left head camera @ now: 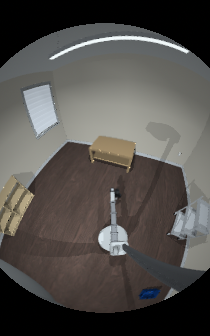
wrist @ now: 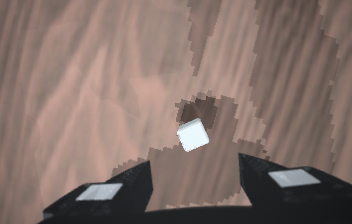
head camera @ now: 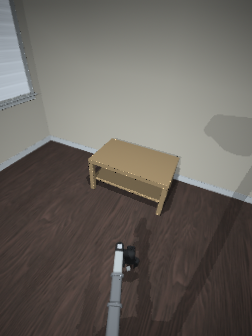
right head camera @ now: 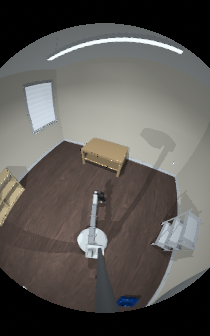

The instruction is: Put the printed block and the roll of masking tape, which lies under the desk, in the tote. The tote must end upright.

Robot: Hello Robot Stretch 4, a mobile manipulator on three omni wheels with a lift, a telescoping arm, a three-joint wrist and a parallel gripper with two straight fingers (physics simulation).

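Frame: origin at the robot's base, x ahead, y left, z up, level; metres.
Where they show: gripper, between the fingertips: (left head camera: 115,197) (wrist: 195,172) (head camera: 128,266) (right head camera: 101,200).
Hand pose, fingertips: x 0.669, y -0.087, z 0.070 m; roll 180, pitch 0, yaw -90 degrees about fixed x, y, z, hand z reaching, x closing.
Observation:
After its pixels a point has its place.
The printed block (head camera: 128,268) {x 0.679, y -0.088, z 0.005 m} (wrist: 193,135) {x 0.687, y -0.088, z 0.007 m} is a small white cube on the dark wood floor. In the wrist view it lies just beyond the fingertips, between their lines and a little left of centre. My gripper (head camera: 133,260) (left head camera: 117,194) {x 0.669, y -0.087, z 0.070 m} (right head camera: 102,197) {x 0.669, y -0.087, z 0.070 m} (wrist: 195,172) {x 0.669, y -0.087, z 0.070 m} is open and empty above the floor, close to the block. The blue tote (left head camera: 149,293) (right head camera: 128,301) is on the floor near the lower right of both side head views, behind my base. It looks upright, but its contents are too small to tell. The masking tape cannot be made out in these views.
A low wooden table (head camera: 135,159) {x 1.668, y -0.092, z 0.421 m} (left head camera: 114,146) {x 1.610, y -0.116, z 0.422 m} (right head camera: 105,149) {x 1.616, y -0.104, z 0.422 m} with a lower shelf stands by the back wall, ahead of the gripper. A wooden shelf unit (left head camera: 19,218) {x -0.002, y 1.958, z 0.015 m} is at the left wall. A grey cart (left head camera: 175,227) {x -0.068, y -1.095, z 0.103 m} (right head camera: 159,239) {x -0.086, y -1.071, z 0.103 m} stands at the right wall.

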